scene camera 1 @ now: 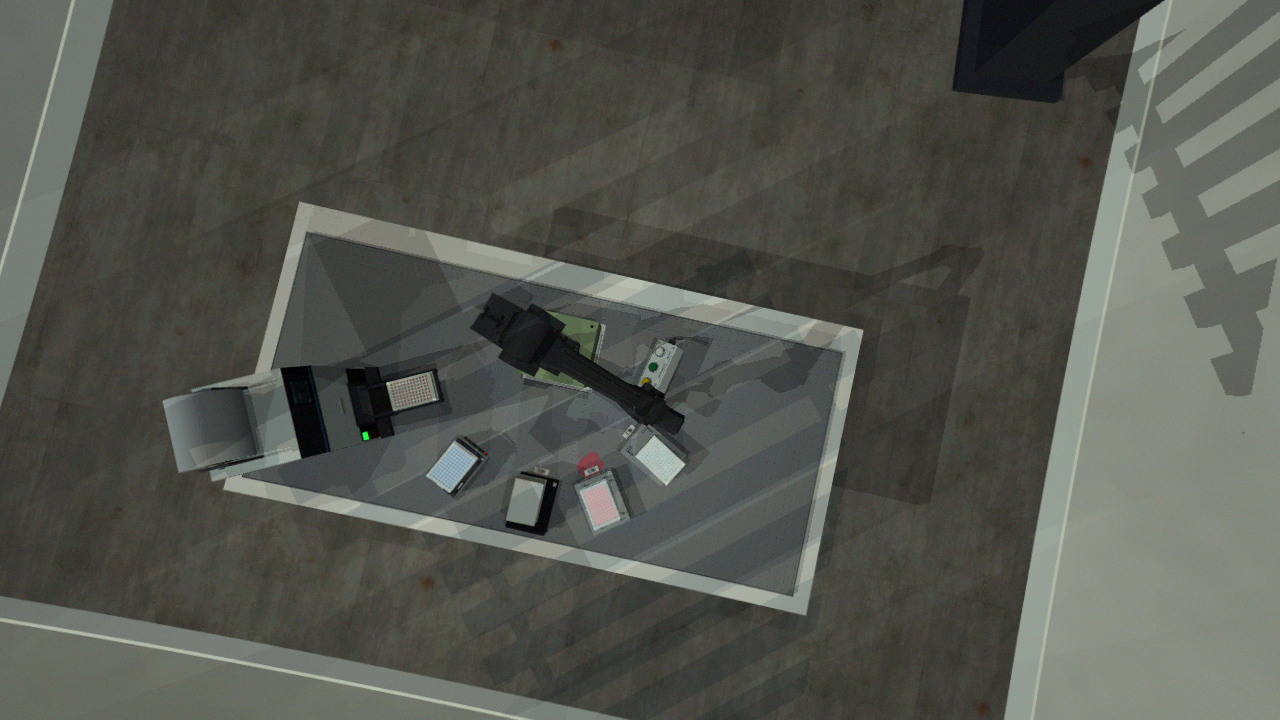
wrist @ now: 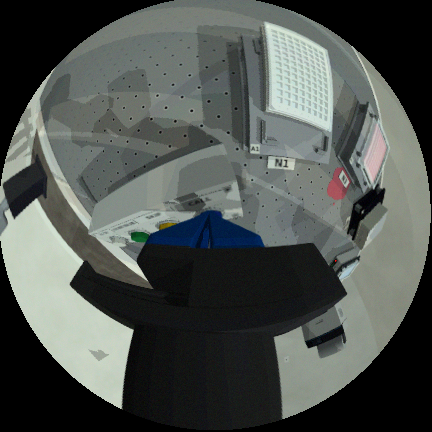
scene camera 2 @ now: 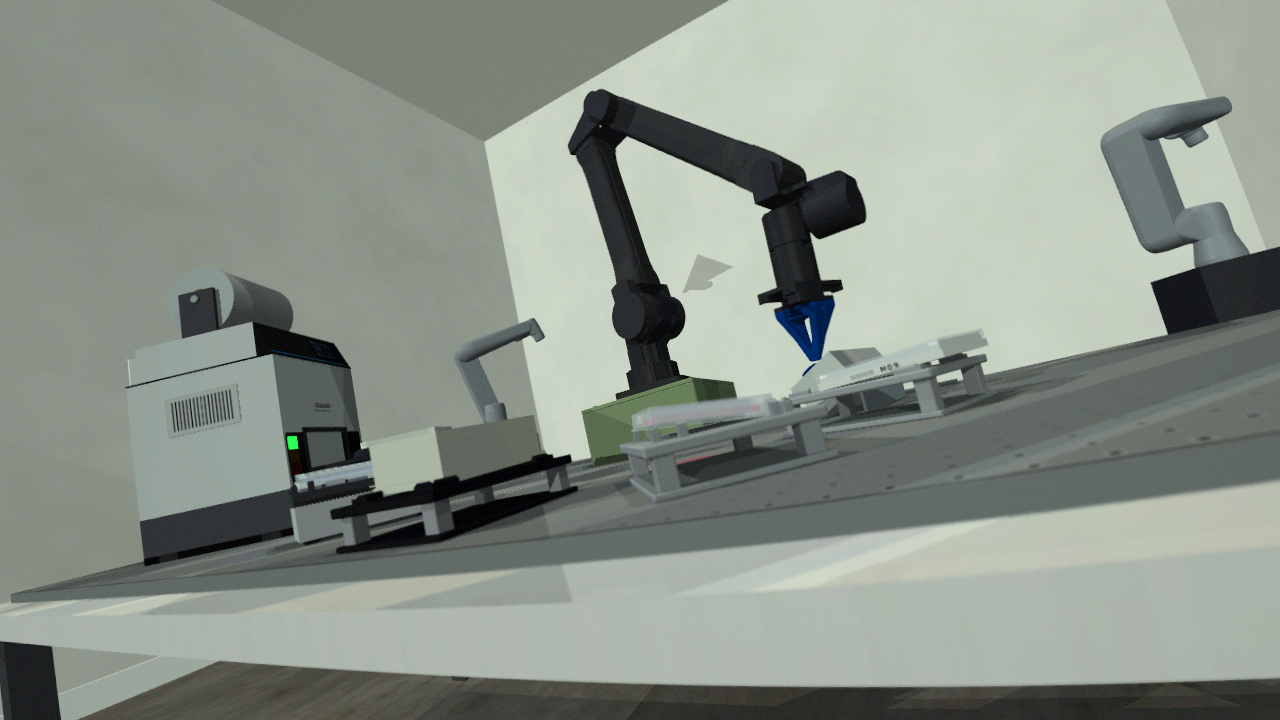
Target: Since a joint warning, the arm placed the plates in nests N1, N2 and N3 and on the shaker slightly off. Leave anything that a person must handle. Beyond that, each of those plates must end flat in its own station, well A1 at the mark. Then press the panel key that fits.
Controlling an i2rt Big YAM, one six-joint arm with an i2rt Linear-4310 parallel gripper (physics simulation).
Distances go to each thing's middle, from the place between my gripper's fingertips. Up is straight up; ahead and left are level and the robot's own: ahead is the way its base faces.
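I look at the pale blue well plate (scene camera 1: 457, 460), and it sits 530 mm to the right of my hand. The plate is also 270 mm ahead of my hand and 10 mm below it.
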